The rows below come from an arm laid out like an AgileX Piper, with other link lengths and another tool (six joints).
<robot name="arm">
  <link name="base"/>
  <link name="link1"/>
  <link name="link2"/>
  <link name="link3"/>
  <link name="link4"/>
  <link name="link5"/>
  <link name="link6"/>
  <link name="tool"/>
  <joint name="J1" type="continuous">
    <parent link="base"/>
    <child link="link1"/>
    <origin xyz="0 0 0.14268" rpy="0 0 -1.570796"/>
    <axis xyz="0 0 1"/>
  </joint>
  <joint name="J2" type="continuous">
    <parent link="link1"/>
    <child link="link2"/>
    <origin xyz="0 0 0" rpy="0 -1.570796 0"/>
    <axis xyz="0 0 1"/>
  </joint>
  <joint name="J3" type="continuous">
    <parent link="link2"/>
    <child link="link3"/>
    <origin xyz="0.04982 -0.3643 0" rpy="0 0 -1.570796"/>
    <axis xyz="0 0 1"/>
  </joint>
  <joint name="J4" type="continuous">
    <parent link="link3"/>
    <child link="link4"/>
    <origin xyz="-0.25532 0.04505 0" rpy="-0.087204 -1.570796 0"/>
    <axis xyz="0 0 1"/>
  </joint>
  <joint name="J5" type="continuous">
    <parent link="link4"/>
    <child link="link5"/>
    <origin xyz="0 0 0" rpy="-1.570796 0 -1.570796"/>
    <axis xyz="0 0 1"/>
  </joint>
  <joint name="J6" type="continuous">
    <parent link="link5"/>
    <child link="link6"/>
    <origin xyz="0 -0.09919 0" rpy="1.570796 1.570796 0"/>
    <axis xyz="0 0 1"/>
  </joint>
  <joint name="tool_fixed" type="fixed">
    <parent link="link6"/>
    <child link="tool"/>
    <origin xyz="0.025 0.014 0.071" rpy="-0.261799 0 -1.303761"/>
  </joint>
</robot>
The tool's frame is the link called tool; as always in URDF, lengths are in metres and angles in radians. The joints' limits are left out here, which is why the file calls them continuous.
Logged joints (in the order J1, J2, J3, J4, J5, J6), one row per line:
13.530, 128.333, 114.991, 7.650, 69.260, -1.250
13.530, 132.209, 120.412, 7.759, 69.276, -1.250
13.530, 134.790, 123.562, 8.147, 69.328, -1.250
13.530, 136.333, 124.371, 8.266, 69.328, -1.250
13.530, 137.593, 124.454, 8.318, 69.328, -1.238
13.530, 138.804, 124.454, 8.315, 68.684, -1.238
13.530, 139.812, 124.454, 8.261, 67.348, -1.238
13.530, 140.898, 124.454, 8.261, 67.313, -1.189
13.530, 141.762, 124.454, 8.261, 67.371, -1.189
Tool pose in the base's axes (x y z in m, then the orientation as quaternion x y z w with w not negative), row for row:
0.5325, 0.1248, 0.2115, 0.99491, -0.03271, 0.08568, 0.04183
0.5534, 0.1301, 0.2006, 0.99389, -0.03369, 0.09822, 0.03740
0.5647, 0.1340, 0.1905, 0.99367, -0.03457, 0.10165, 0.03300
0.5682, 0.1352, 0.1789, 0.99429, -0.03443, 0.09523, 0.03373
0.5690, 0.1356, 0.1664, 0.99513, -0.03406, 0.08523, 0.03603
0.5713, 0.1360, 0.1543, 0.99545, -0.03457, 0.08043, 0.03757
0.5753, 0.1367, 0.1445, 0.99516, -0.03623, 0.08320, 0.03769
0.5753, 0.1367, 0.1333, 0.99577, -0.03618, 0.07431, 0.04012
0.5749, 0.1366, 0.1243, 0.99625, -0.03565, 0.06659, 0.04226
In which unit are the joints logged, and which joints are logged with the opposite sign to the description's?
The joints are logged in degrees. Opposite sign: J3.
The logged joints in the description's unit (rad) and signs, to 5 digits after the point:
0.23614, 2.23983, -2.00697, 0.13352, 1.20882, -0.02182
0.23614, 2.30748, -2.10159, 0.13542, 1.20909, -0.02182
0.23614, 2.35253, -2.15656, 0.14219, 1.21000, -0.02182
0.23614, 2.37946, -2.17068, 0.14427, 1.21000, -0.02182
0.23614, 2.40145, -2.17213, 0.14518, 1.21000, -0.02161
0.23614, 2.42259, -2.17213, 0.14512, 1.19876, -0.02161
0.23614, 2.44018, -2.17213, 0.14418, 1.17544, -0.02161
0.23614, 2.45913, -2.17213, 0.14418, 1.17483, -0.02075
0.23614, 2.47421, -2.17213, 0.14418, 1.17585, -0.02075

